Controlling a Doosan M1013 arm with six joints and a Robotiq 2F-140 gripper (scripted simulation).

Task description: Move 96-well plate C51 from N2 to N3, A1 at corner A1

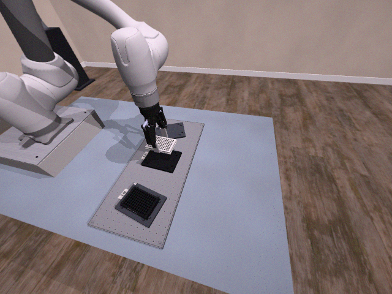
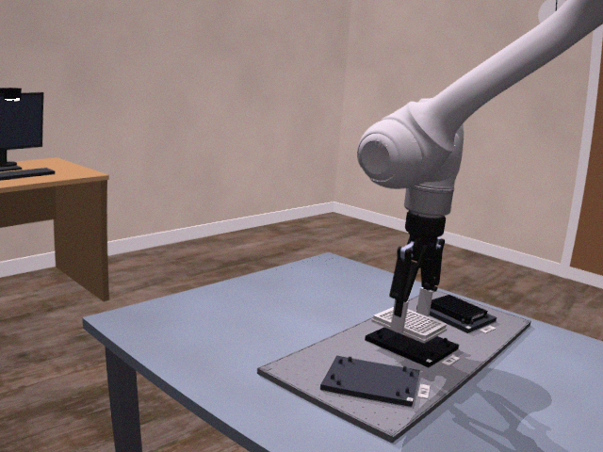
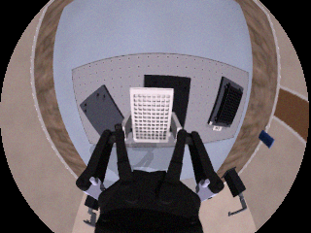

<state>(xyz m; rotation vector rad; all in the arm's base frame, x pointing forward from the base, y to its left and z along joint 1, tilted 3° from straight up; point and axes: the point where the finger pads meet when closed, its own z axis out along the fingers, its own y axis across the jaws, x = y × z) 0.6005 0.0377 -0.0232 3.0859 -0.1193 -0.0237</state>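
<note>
The black landing nest N3 lies 8 cm below my hand, 4 cm to the right of it and 1 cm ahead of it. From my hand the other things lie so: white 96-well plate C51: 2 cm below; black 96-well plate C15: 26 cm to the right, 7 cm below; dark grey nest: 15 cm to the left, 8 cm below, 2 cm behind.
</note>
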